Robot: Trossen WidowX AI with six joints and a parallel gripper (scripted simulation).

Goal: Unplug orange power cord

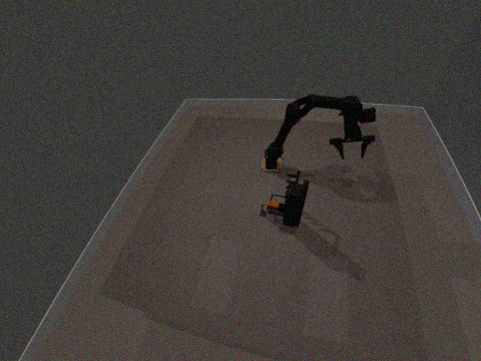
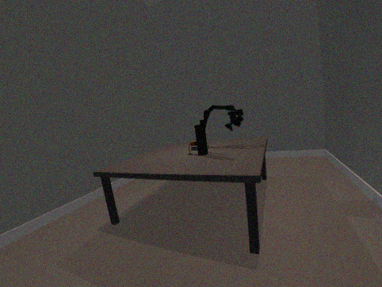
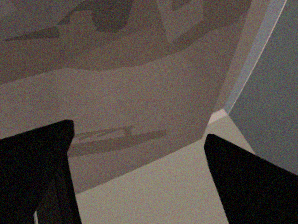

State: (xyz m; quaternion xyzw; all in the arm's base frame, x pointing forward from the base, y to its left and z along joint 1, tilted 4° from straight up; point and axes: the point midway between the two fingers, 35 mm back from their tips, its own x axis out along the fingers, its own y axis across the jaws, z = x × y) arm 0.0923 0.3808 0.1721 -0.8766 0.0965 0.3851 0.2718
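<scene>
The orange plug is 35 cm to the right of my gripper tip, 20 cm ahead of it and 6 cm below it.
</scene>
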